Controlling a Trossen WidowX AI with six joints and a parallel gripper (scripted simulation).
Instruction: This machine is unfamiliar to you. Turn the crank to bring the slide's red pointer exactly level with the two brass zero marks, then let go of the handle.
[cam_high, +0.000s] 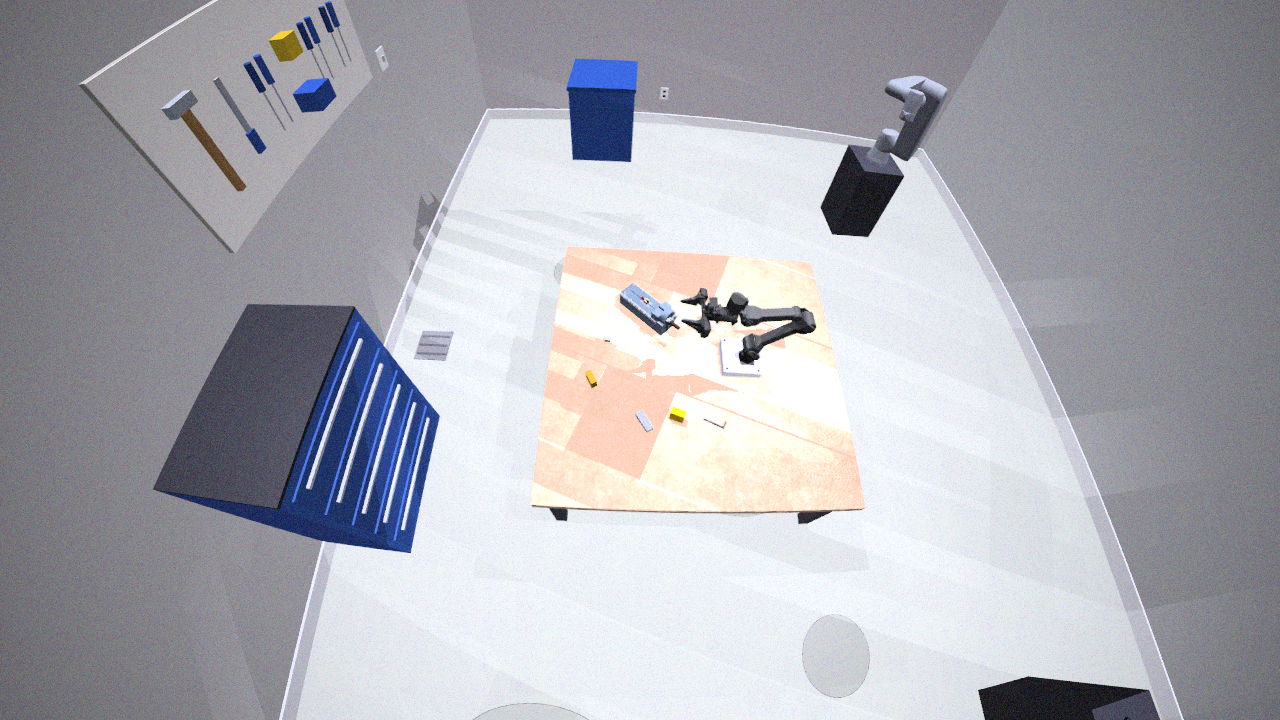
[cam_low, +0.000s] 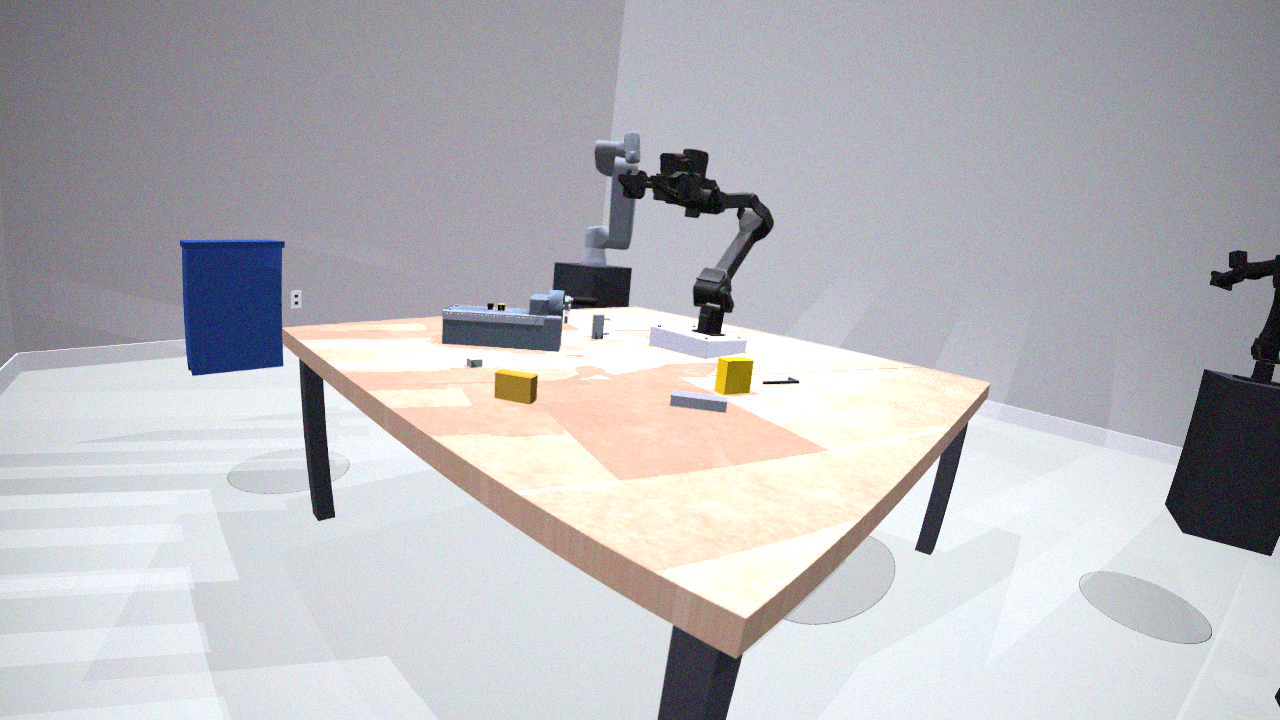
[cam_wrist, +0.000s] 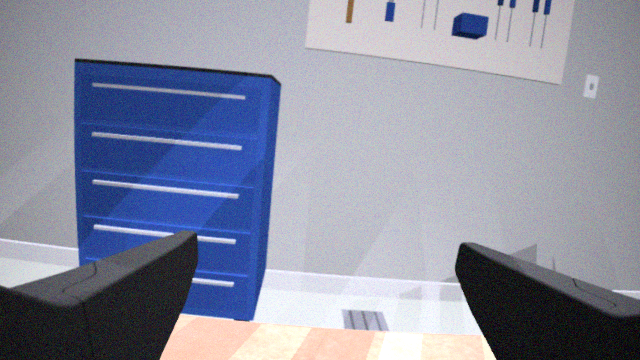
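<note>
The crank is 27 cm below my gripper tip, 14 cm to the right of it and 2 cm behind it. Also, from my gripper tip: red pointer (29 cm to the right, 29 cm below, 11 cm ahead); grey cube (37 cm below, 26 cm ahead, 12 cm to the right); dark brown handle (26 cm below, 12 cm to the right, 2 cm behind).
</note>
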